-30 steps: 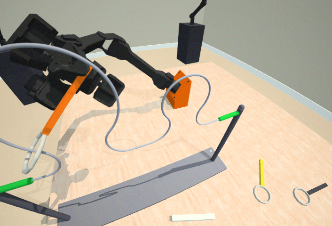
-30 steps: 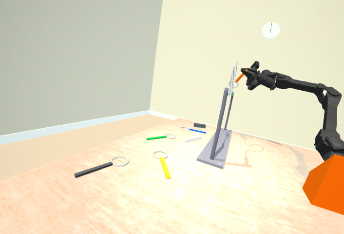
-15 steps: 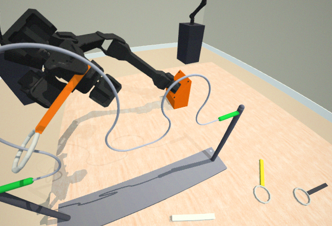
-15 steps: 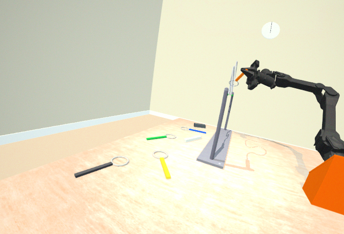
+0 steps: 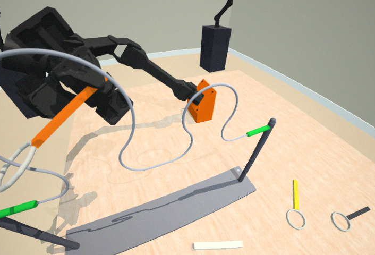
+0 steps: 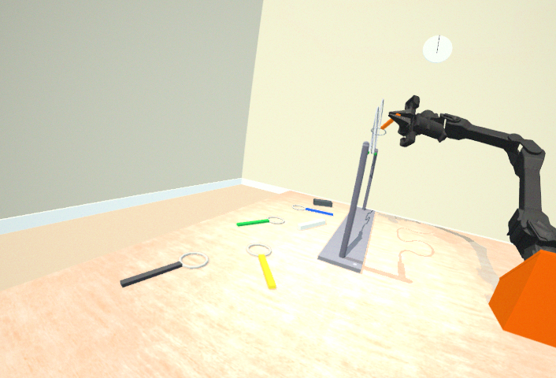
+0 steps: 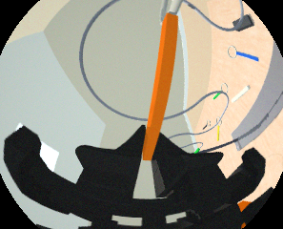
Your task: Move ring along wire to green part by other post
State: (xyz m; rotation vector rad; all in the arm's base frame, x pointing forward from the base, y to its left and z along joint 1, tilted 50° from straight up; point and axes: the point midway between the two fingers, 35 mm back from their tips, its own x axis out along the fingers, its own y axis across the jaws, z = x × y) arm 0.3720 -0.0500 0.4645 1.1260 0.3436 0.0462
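Now: the orange-handled ring 90 mm to the right of my gripper tip and 40 mm below it. The rest, counted from my gripper tip: yellow-handled ring 430 mm to the left, 430 mm below, 230 mm ahead; then white bar 420 mm below, 180 mm ahead, 130 mm to the left; then dark-handled ring 570 mm to the left, 430 mm below, 370 mm ahead.
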